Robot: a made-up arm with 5 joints.
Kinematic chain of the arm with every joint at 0, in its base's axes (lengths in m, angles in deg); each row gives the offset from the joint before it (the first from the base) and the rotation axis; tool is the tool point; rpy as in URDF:
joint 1: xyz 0.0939 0 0.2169 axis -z
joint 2: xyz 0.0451 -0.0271 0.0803 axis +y
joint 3: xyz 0.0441 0 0.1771 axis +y
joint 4: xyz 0.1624 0 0.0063 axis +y
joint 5: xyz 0.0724 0.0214 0 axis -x
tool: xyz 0 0 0 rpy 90 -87.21 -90
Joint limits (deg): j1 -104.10..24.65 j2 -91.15..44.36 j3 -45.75..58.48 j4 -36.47..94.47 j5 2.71..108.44
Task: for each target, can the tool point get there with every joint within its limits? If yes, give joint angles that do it. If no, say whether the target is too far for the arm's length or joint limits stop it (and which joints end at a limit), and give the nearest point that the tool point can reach.
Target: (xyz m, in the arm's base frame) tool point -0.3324 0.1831 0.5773
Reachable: no: too far | nearest point -0.1925 0.1230 0.4935 | short by 0.174 m
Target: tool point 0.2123 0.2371 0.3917
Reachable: yes | joints -64.69 -12.76 32.48 12.97 47.63
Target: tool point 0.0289 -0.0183 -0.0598
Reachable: no: joint limits stop it (at a limit: joint 1, joint 2, joint 3) | nearest point 0.0668 0.1311 0.1708 | short by 0.277 m
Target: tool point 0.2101 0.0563 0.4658
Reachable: yes | joints -28.37 -62.16 41.25 34.44 80.64
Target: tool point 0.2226 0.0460 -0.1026
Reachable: no: joint limits stop it (at a limit: joint 2) | nearest point 0.2545 0.0574 0.1600 | short by 0.265 m
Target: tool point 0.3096 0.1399 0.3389
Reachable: yes | joints -34.23 -5.82 50.65 -21.29 51.26
